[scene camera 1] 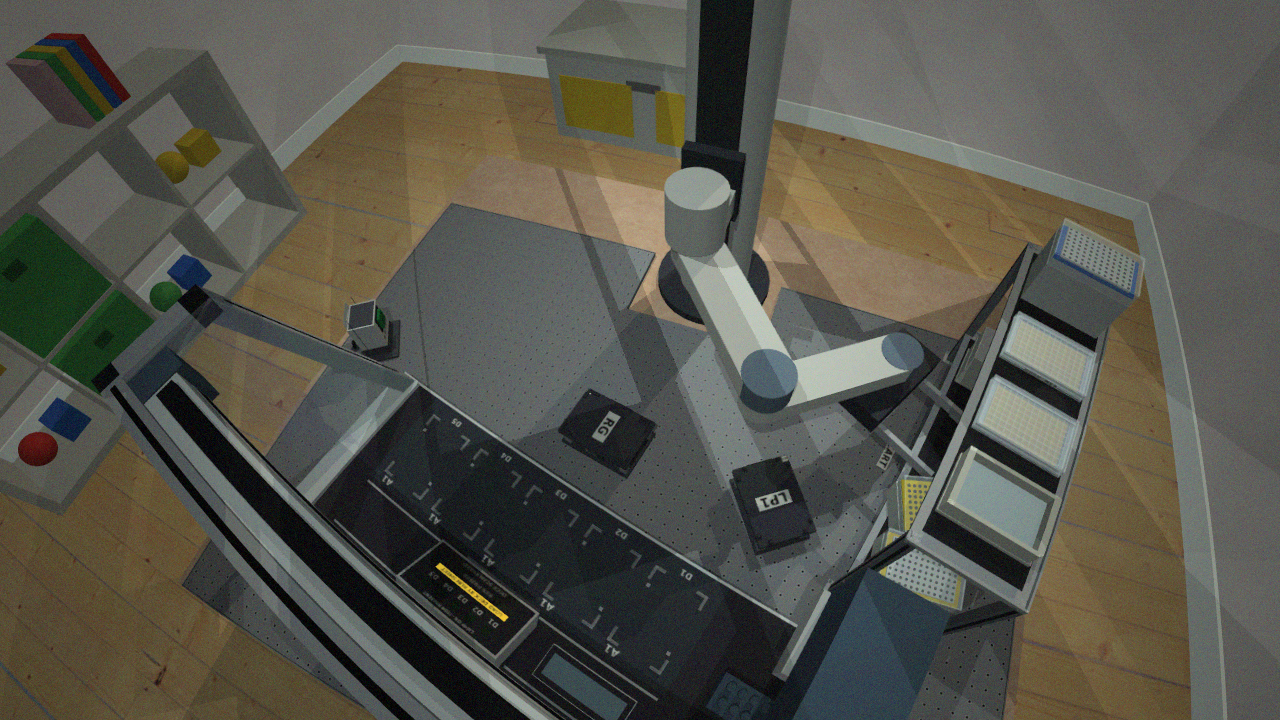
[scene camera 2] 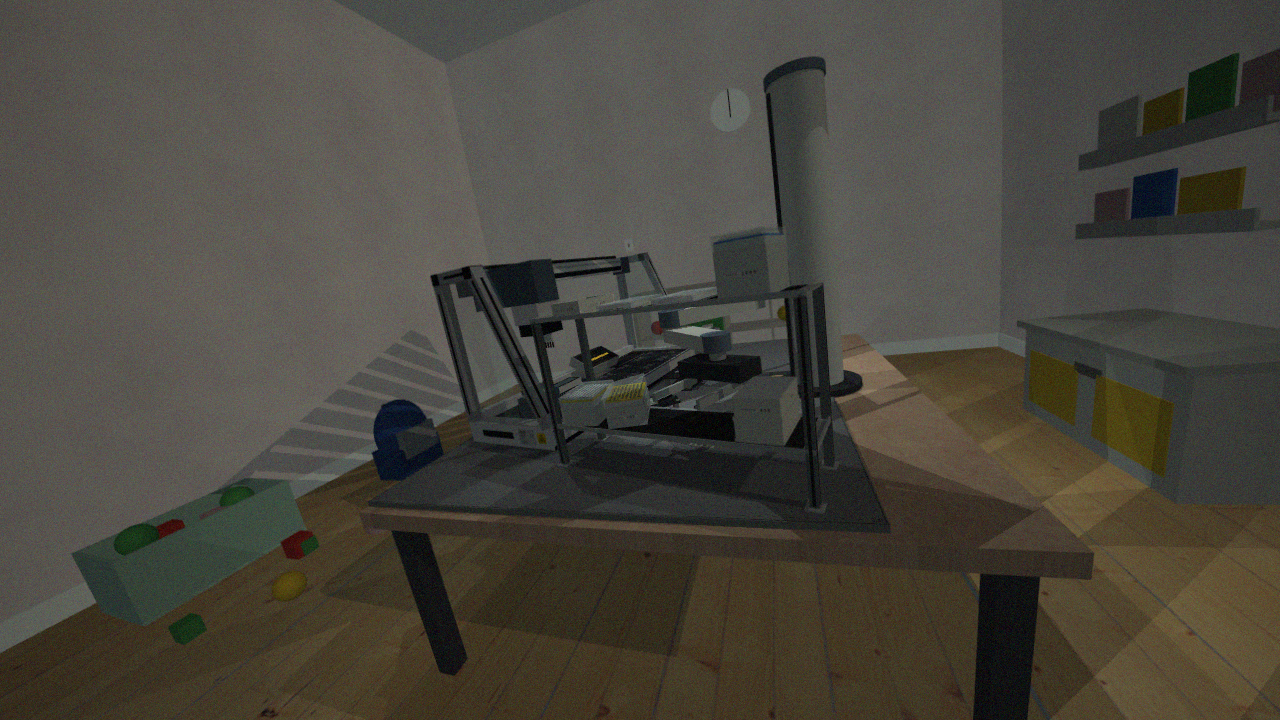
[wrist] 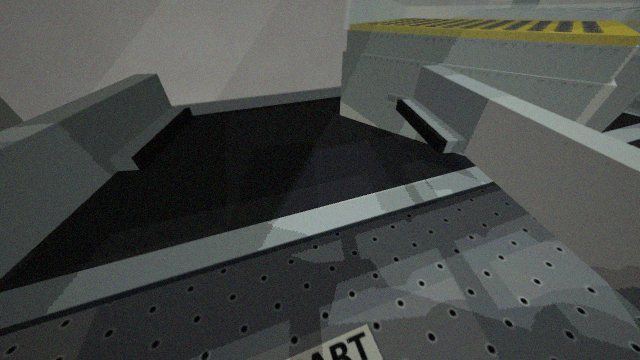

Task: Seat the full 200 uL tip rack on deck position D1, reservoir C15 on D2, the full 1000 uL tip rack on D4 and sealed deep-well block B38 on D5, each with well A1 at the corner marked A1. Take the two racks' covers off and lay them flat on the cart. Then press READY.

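Note:
My gripper [wrist: 295,92] is open and empty over the cart's dark lower shelf [wrist: 210,195]. Its right finger overlaps the grey body of a yellow-topped tip rack [wrist: 490,31] [scene camera 1: 913,501] [scene camera 2: 628,402]; contact cannot be told. In scene camera 1 the forearm hides the gripper. A second yellowish rack [scene camera 1: 926,574] [scene camera 2: 586,404] sits beside it. A grey box [scene camera 2: 767,410] stands farther along that shelf. The upper shelf holds a blue-edged tip rack [scene camera 1: 1100,255] [scene camera 2: 750,265], two pale well blocks [scene camera 1: 1049,354] [scene camera 1: 1026,421] and an open reservoir [scene camera 1: 998,505]. Labels are unreadable. The deck [scene camera 1: 537,501] shows D1 to D5 and corner marks.
Black stands LP1 [scene camera 1: 775,519] and RG [scene camera 1: 626,447] lie between arm and deck. The cart's front post [scene camera 2: 810,402] and the deck frame's rail [scene camera 1: 295,335] border the area. A blue-grey housing [scene camera 1: 881,649] rises beside the cart. A small device [scene camera 1: 366,326] stands behind the deck.

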